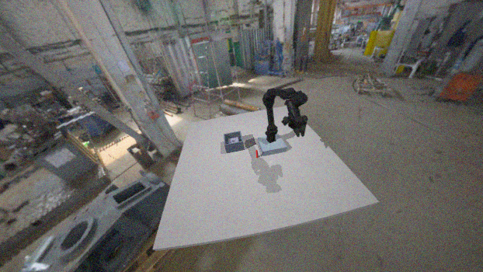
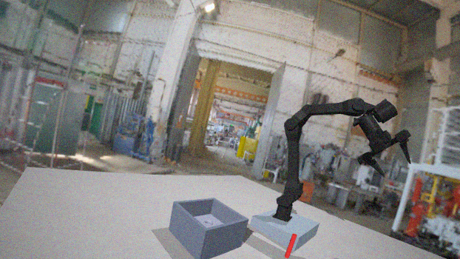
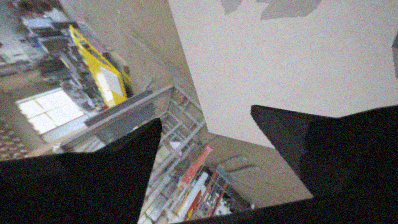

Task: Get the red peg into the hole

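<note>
Right now the red peg is 170 mm ahead of my gripper tip, 250 mm to the right of it and 290 mm below it. Round my gripper tip: plate: 300 mm ahead, 470 mm to the right, 290 mm below; grey box: 300 mm ahead, 470 mm to the right, 310 mm below.
</note>
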